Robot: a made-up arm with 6 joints.
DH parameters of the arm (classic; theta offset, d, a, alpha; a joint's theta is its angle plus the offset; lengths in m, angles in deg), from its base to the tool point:
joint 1: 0 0.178 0 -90
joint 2: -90 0 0.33 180
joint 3: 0 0 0 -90
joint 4: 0 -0.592 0 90
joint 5: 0 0.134 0 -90
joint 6: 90 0 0 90
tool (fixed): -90 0 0 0
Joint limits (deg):
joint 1: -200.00..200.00
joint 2: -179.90..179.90
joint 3: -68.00..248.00
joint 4: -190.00..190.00
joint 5: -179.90..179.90
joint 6: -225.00..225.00
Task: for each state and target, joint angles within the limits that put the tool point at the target. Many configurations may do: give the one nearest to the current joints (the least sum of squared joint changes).
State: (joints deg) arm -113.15 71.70 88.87 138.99 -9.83 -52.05
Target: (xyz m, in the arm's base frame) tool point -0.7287 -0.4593 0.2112
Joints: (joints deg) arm -155.25 56.78 35.38 146.75 -9.83 -52.05
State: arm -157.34 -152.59 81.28 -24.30 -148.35 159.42
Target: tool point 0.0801 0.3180 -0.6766
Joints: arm -126.57 -175.36 71.52 -20.94 -148.35 159.42
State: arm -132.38 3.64 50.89 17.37 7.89 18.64
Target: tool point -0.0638 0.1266 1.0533
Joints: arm -130.35 -28.11 49.25 12.96 7.89 18.64
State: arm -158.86 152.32 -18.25 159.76 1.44 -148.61
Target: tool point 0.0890 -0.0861 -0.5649
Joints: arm -157.11 132.51 6.42 148.24 1.44 -148.61
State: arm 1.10 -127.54 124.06 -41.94 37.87 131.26
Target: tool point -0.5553 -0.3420 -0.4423
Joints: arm 22.23 -112.92 130.28 -37.37 37.87 131.26
